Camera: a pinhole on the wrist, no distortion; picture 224 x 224 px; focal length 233.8 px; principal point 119.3 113.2 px. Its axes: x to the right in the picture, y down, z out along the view. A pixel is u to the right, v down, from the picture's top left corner.
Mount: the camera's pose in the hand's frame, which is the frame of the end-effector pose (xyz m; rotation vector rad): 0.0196 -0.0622 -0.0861 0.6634 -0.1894 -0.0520
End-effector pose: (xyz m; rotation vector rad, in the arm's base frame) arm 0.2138 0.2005 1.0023 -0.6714 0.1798 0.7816
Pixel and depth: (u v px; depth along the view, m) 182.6 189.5 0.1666
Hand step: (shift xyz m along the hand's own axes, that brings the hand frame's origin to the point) 0.0313 -0.1254 0.0831
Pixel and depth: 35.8 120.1 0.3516
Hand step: -0.1710 -0.2539 0.1717
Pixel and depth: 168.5 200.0 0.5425
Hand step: 0.0254 -0.2453 0.4746
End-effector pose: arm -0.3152 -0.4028 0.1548 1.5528 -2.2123 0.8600
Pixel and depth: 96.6 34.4 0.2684
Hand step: -0.0562 -0.2935 0.0610
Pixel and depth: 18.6 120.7 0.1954
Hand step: -0.1004 -0.1668 0.0552
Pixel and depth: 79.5 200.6 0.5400
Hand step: -0.1764 -0.2211 0.4403
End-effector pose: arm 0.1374 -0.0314 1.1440 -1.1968 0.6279 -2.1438
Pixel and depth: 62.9 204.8 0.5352
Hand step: -0.2121 -0.2080 0.4356
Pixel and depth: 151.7 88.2 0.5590
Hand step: -0.0105 -0.4570 0.3205
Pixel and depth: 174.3 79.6 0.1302
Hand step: 0.0250 -0.1593 0.0076
